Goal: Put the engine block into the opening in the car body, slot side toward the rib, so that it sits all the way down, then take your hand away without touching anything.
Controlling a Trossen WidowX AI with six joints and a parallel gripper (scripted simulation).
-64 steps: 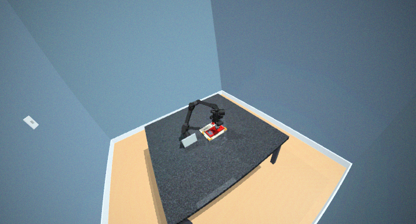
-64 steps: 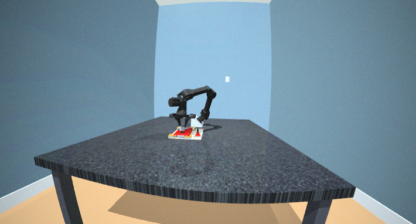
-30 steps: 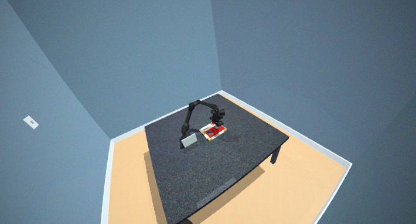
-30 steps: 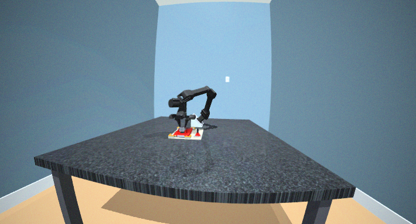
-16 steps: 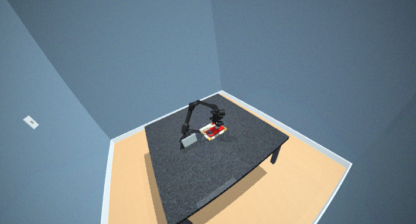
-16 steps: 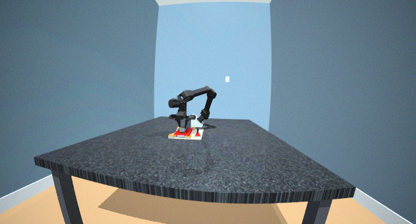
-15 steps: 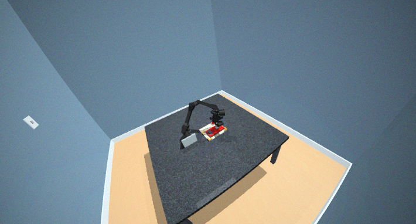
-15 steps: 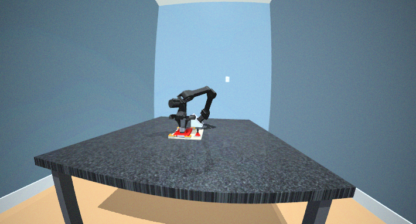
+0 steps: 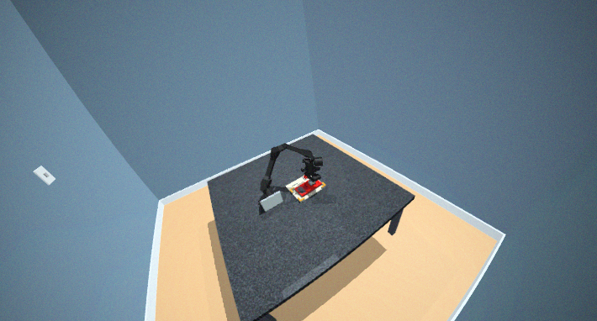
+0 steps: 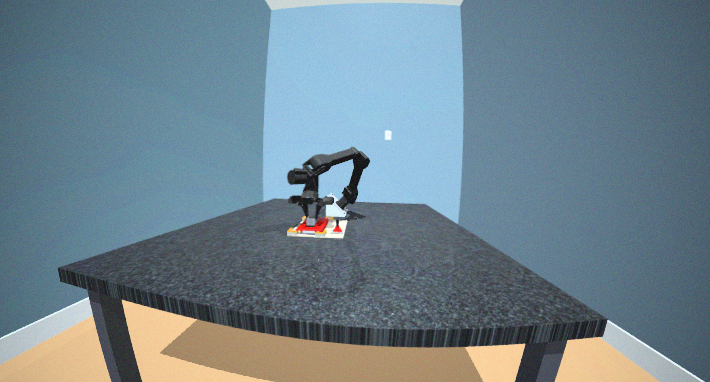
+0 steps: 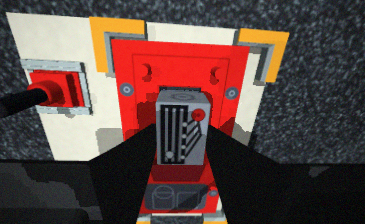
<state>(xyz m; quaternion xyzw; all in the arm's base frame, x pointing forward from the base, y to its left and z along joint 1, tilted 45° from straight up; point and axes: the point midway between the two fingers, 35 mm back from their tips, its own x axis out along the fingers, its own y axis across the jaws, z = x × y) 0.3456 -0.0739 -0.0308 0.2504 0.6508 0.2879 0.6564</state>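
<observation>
My gripper tip is 1 cm above the grey engine block.
</observation>
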